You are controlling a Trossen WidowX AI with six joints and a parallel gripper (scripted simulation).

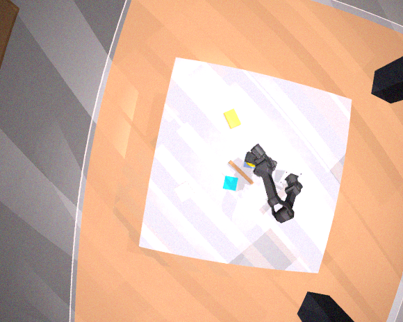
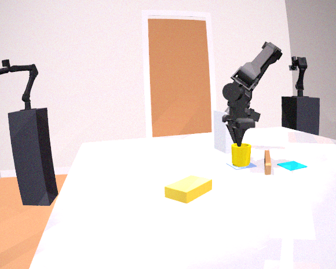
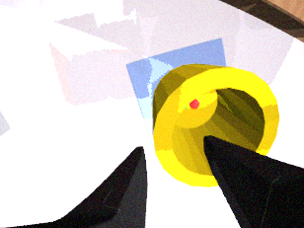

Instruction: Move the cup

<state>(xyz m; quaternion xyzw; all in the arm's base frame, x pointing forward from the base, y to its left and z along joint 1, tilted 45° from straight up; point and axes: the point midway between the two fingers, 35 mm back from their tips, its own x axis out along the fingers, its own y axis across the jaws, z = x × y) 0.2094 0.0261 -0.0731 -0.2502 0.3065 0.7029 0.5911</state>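
The yellow cup is 3 cm below my gripper tip and 2 cm ahead of it. Also, from my gripper tip: cyan pad (18 cm to the left, 10 cm ahead, 7 cm below); thin wooden bar (10 cm to the left, 6 cm below, 6 cm ahead).
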